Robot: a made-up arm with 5 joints.
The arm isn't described. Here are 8 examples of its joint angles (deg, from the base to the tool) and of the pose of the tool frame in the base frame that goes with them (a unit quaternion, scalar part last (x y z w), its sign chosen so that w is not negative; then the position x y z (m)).
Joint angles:
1: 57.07 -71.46 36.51 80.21 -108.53
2: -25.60 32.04 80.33 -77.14 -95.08
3: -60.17 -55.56 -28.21 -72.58 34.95
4: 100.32 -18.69 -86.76 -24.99 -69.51
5: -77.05 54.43 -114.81 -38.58 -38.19
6: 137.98 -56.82 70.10 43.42 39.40
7: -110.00 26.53 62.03 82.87 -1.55
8: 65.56 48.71 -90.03 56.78 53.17
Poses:
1: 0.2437 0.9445 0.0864 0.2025 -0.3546 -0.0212 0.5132
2: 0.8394 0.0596 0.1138 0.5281 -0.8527 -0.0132 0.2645
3: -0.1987 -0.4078 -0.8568 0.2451 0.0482 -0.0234 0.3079
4: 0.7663 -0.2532 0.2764 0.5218 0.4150 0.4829 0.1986
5: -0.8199 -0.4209 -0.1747 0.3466 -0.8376 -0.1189 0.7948
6: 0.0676 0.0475 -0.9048 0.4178 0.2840 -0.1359 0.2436
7: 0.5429 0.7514 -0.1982 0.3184 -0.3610 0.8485 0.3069
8: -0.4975 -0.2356 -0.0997 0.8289 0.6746 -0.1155 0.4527
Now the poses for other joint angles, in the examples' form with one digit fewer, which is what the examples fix.
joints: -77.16 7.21 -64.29 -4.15 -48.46
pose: -0.132 -0.529 -0.683 0.486 -0.569 -0.138 0.129
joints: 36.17 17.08 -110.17 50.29 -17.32
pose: 0.273 -0.282 -0.326 0.860 0.459 -0.373 0.372
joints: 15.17 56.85 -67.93 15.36 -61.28
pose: 0.071 -0.423 0.013 0.903 0.248 -0.606 0.380
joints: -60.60 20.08 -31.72 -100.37 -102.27
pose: -0.042 -0.541 0.321 0.776 -0.457 -0.162 0.110
